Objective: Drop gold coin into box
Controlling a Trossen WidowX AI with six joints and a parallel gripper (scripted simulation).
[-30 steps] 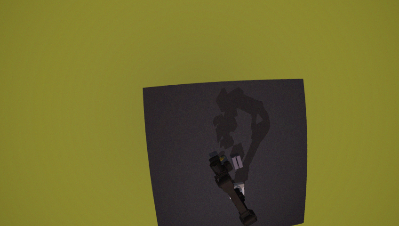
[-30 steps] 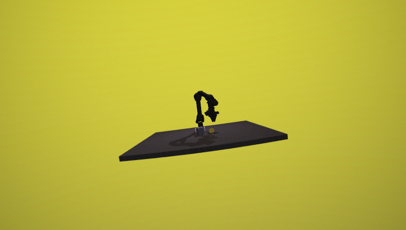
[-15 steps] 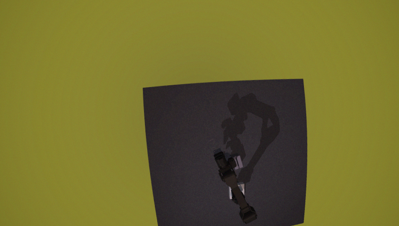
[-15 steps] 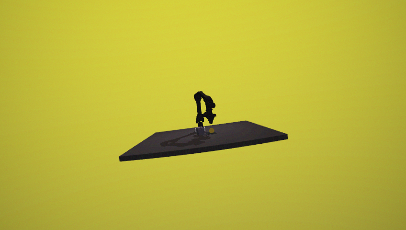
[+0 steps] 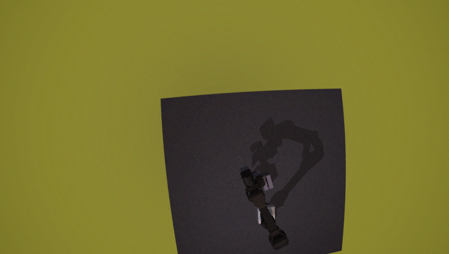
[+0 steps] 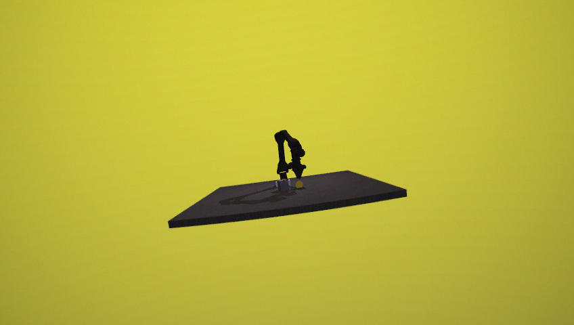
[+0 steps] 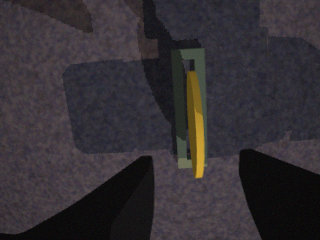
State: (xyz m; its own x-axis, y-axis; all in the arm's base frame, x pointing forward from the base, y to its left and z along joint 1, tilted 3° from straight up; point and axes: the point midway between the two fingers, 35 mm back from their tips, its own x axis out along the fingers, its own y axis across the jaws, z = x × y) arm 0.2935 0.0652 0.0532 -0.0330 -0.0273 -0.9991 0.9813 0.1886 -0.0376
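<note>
Now: gripper tip 40 mm above the gold coin.
</note>
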